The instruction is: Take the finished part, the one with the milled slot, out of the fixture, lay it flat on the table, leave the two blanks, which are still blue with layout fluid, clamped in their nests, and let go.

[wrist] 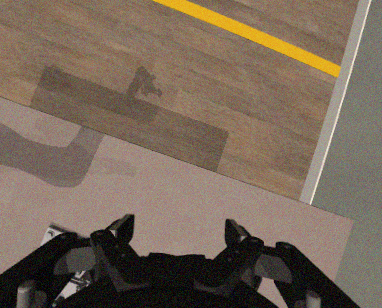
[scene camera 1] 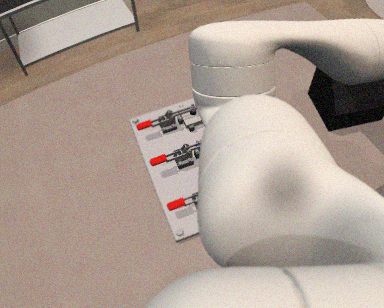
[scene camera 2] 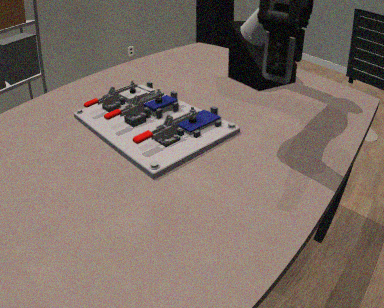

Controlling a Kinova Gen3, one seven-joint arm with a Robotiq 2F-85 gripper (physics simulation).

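Pixels of known places: gripper, between the fingertips: [wrist: 179,226] [scene camera 2: 284,68]; arm's base, origin of its link: [scene camera 2: 252,35].
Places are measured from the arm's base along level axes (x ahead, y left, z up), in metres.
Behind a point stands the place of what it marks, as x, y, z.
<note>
The finished part [scene camera 1: 191,121] {0.415, -0.040, -0.122} [scene camera 2: 140,92] {0.388, -0.049, -0.122}, pale metal, lies in the far nest of the fixture plate [scene camera 1: 150,147] {0.529, -0.016, -0.143} [scene camera 2: 185,147] {0.450, 0.201, -0.143} [wrist: 53,232] under its toggle clamp's arm. Its slot is too small to make out. A blue blank [scene camera 2: 162,103] {0.395, 0.057, -0.117} sits in the middle nest and another blue blank [scene camera 2: 204,121] {0.372, 0.170, -0.127} in the near nest, each under a clamp arm. The red handles [scene camera 1: 144,125] {0.528, -0.054, -0.102} [scene camera 1: 158,160] {0.524, 0.055, -0.098} [scene camera 1: 176,204] {0.518, 0.164, -0.107} point away from the nests. My gripper [wrist: 179,226] {0.550, 0.456, 0.105} is open and empty, high above the table and off to the side of the plate. In scene camera 1 my arm hides the blanks.
A black block [scene camera 1: 345,107] {0.038, 0.080, -0.078} [scene camera 2: 245,70] {0.064, 0.027, -0.110} stands on the table [scene camera 1: 75,175] {0.731, -0.013, -0.158} [scene camera 2: 100,225] {0.677, 0.265, -0.158} [wrist: 180,200] {0.574, 0.410, -0.158} beyond the fixture. The table's edge crosses the wrist view, with wooden floor and a wall past it. A rack [scene camera 1: 21,57] stands beyond the table. My arm's shadow falls beside the fixture.
</note>
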